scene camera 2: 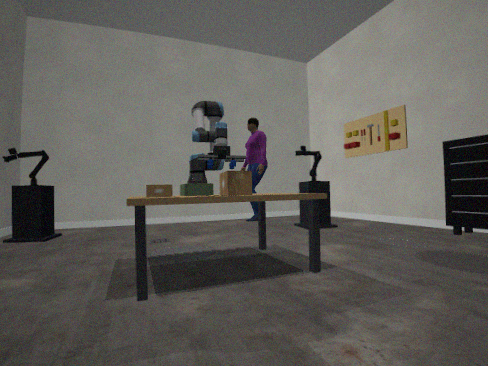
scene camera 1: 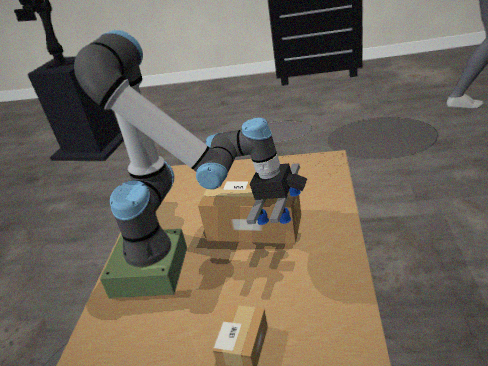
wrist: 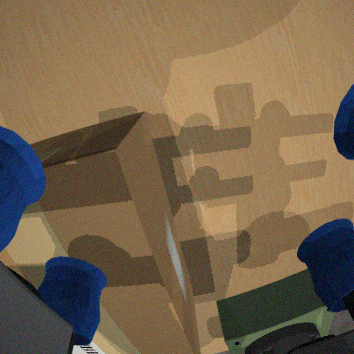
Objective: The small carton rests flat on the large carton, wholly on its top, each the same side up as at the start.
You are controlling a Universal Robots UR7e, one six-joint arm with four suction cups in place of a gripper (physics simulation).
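Pixels of known places: hand at its tool point: point(scene camera 2: 221, 166) point(wrist: 197, 218); arm's base at its link origin: point(scene camera 2: 197, 183) point(scene camera 1: 148, 250) point(wrist: 280, 342).
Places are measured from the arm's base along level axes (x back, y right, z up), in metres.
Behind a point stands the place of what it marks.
The large carton point(scene camera 1: 220, 220) {x -0.200, y -0.156, z 0.006 m} point(scene camera 2: 236, 183) {x -0.445, y -0.219, z -0.014 m} point(wrist: 95, 225) {x -0.406, y -0.187, z 0.066 m} stands on the table, with a white label and tape on its top. The small carton point(scene camera 1: 251, 324) {x -0.402, y 0.231, z -0.013 m} point(scene camera 2: 159, 190) {x -0.423, y 0.246, z -0.048 m} lies apart from it at the near end of the table in the first scene view, label side up. It does not show in the wrist view. My gripper point(scene camera 1: 274, 204) {x -0.418, y -0.131, z 0.092 m} point(scene camera 2: 221, 163) {x -0.418, y -0.131, z 0.092 m} point(wrist: 192, 215) {x -0.418, y -0.131, z 0.092 m} has blue suction cups and is open, with nothing on them. It hangs partly over the large carton and partly beside its long labelled side. The gap between cups and carton is hard to judge.
The arm's green base block point(scene camera 1: 140, 285) {x -0.016, y 0.113, z -0.040 m} point(scene camera 2: 196, 189) {x -0.096, y 0.013, z -0.043 m} point(wrist: 270, 300) {x -0.091, y -0.014, z -0.050 m} stands on the table point(scene camera 1: 335, 250) {x -0.578, y -0.144, z -0.087 m} point(scene camera 2: 280, 196) {x -0.619, y -0.442, z -0.098 m}. A person in purple point(scene camera 2: 257, 145) stands behind the table. A black drawer cabinet point(scene camera 1: 317, 42) point(scene camera 2: 467, 180) and black pedestals point(scene camera 1: 75, 107) point(scene camera 2: 33, 212) stand on the floor.
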